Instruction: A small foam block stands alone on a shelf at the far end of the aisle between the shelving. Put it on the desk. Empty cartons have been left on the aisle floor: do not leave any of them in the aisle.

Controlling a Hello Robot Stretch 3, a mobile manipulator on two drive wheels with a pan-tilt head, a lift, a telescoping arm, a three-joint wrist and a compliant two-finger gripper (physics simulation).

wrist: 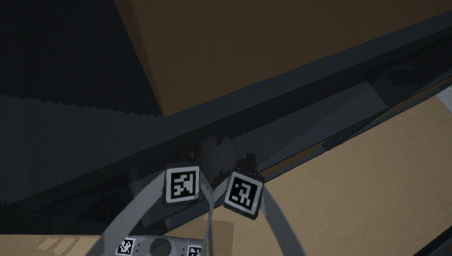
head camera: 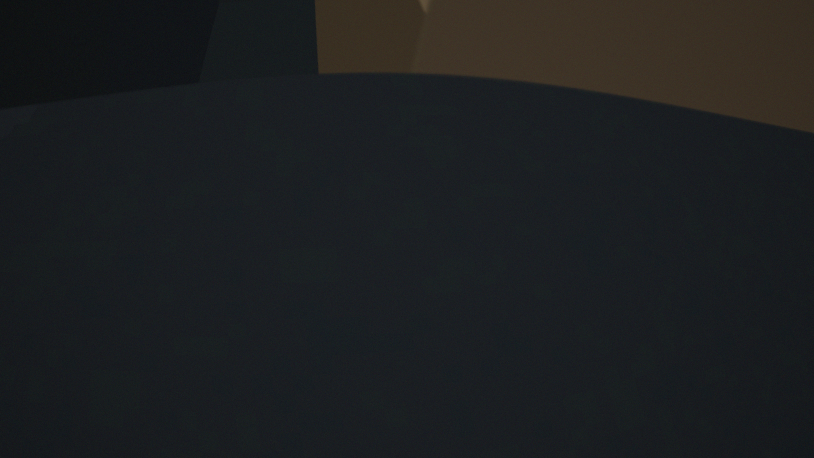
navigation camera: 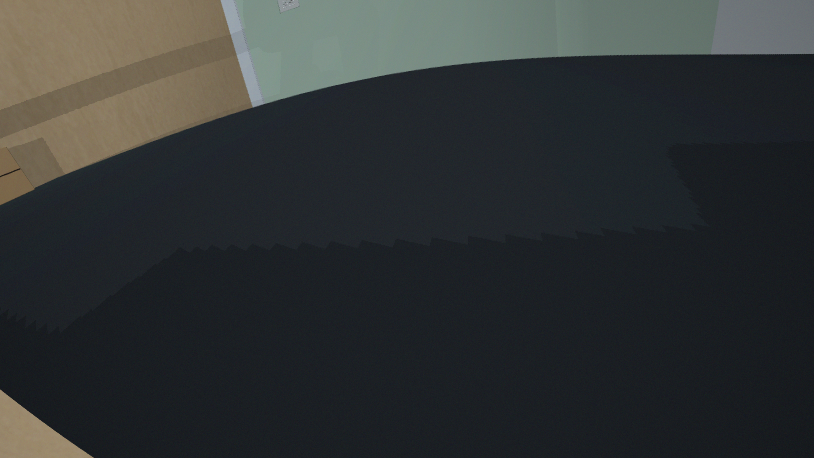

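Where they show: gripper, fingertip midpoint: point(wrist: 217, 155); robot's base at its link origin: point(wrist: 166, 248).
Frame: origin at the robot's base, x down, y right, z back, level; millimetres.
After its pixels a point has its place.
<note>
My gripper point(wrist: 217, 155) {x -1003, y 149, z -123 mm} is shut and empty in the wrist view, its dark fingertips together in front of a dark shelf unit point(wrist: 310, 120) {x -534, y 437, z -425 mm}. A carton point(navigation camera: 12, 181) {x -180, y -219, z -277 mm} with a dark seam lies on the floor at the left edge of the navigation view, partly cut off by a dark panel. The foam block and the desk do not show in these views.
A very near dark panel point(head camera: 398, 256) point(navigation camera: 426, 170) {x -1235, y -65, z -106 mm} fills most of the head and navigation views. A large brown box point(head camera: 597, 45) {x -1196, y 72, z -201 mm} point(wrist: 280, 45) {x -1037, y 188, z -208 mm} shows on the shelving. A green wall point(navigation camera: 455, 28) {x -1194, y -960, z -1329 mm} stands beyond, and wooden floor point(navigation camera: 142, 34) {x 0, y -906, z -683 mm} point(wrist: 360, 170) {x 0, y 942, z -462 mm} shows beside the shelving.
</note>
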